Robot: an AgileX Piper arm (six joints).
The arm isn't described. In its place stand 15 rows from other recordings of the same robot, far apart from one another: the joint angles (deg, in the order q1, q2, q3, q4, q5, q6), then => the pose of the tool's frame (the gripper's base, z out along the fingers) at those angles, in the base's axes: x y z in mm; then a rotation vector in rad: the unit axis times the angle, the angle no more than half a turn.
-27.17 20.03 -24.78 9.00 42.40 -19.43 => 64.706, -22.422, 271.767, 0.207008, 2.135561, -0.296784
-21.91 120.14 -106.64 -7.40 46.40 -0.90 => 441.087, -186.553, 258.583, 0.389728, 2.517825, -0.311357
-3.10 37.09 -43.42 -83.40 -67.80 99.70 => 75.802, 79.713, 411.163, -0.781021, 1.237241, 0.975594
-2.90 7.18 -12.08 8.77 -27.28 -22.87 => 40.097, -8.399, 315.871, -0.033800, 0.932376, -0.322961
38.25 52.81 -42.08 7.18 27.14 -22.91 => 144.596, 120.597, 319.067, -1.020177, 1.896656, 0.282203
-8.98 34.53 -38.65 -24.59 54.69 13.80 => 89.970, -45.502, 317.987, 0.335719, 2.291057, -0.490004
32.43 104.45 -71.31 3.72 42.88 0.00 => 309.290, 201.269, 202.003, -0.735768, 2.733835, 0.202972
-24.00 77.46 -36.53 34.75 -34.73 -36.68 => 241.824, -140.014, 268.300, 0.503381, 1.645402, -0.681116
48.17 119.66 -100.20 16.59 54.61 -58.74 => 287.581, 353.063, 225.943, -2.094245, 1.764801, 0.319440
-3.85 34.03 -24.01 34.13 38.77 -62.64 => 107.738, 24.794, 259.784, -0.767167, 2.056933, 0.026636
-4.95 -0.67 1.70 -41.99 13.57 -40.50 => 53.702, -18.989, 187.875, -1.039611, 1.523187, -1.237934
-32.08 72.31 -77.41 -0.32 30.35 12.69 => 236.571, -148.589, 437.883, 0.732914, 1.786738, -0.232536
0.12 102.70 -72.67 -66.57 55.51 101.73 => 370.466, -68.044, 254.990, 1.190484, 1.854555, -0.620536
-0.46 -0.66 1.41 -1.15 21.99 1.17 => 52.269, -1.104, 171.125, 0.014407, 1.880362, -0.011335
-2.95 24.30 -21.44 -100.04 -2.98 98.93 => 99.218, -0.448, 308.288, -0.016041, 1.542562, -0.016901
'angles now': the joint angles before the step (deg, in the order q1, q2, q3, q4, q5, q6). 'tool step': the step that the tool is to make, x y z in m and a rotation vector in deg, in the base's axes. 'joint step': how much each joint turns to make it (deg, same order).
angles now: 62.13 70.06 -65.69 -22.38 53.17 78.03
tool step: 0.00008 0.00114 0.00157 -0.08 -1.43 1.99
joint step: 0.00 -0.11 0.00 0.00 -1.21 -2.10
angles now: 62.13 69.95 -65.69 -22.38 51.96 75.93
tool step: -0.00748 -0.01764 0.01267 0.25 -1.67 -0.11
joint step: 0.00 -3.75 0.18 -0.66 2.39 -1.18
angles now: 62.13 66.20 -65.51 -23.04 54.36 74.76
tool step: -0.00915 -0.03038 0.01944 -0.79 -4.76 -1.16
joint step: 0.01 -5.71 0.00 -3.87 4.03 -1.48
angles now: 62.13 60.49 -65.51 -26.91 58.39 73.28
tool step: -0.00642 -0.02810 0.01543 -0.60 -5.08 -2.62
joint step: 0.00 -4.77 0.00 -5.17 3.30 -0.11
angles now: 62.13 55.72 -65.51 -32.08 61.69 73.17
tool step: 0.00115 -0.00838 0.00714 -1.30 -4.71 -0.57
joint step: 0.00 -1.24 0.00 -4.38 -0.25 -0.79
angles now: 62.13 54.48 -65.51 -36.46 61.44 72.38
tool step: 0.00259 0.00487 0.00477 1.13 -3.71 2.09
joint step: 0.00 0.26 0.00 -1.85 -4.05 -0.44
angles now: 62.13 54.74 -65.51 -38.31 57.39 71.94
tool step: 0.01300 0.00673 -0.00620 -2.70 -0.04 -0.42
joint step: -3.33 2.44 0.00 1.02 -2.02 -2.92
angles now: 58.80 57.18 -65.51 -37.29 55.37 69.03
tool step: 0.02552 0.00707 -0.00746 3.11 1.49 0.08
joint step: -8.60 3.30 0.00 7.85 -8.49 -4.96
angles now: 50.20 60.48 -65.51 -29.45 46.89 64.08
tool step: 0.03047 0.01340 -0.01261 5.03 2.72 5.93
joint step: -9.32 4.87 0.00 20.59 -10.98 -17.32
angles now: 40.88 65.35 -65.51 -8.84 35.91 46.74
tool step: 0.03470 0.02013 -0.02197 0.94 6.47 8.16
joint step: -6.20 8.45 -2.62 25.23 -0.32 -24.44
